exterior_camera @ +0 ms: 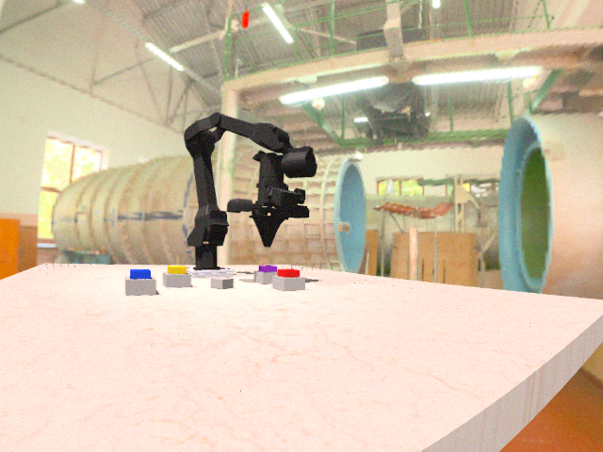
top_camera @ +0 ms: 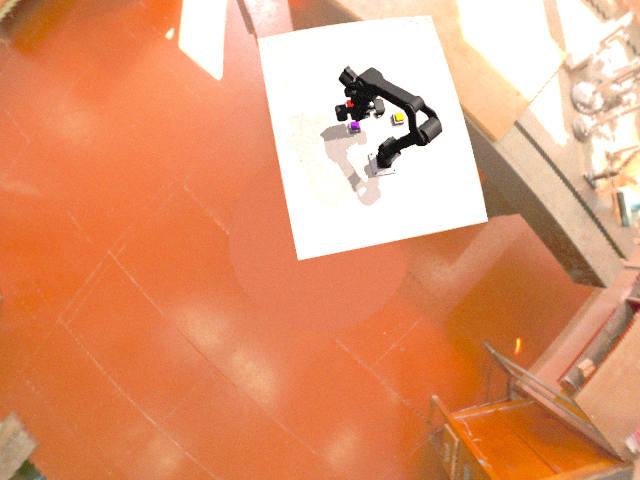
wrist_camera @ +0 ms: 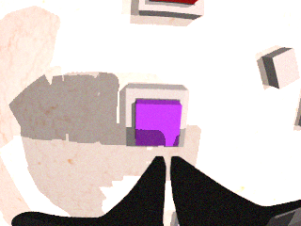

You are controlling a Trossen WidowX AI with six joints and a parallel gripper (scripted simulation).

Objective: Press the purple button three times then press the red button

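Right now my gripper tip is 50 mm above the purple button. Also, from my gripper tip: small grey block 70 mm ahead, 120 mm to the right, 70 mm below; then red button 110 mm ahead, 10 mm to the left, 50 mm below; then yellow button 30 mm ahead, 200 mm to the right, 50 mm below.
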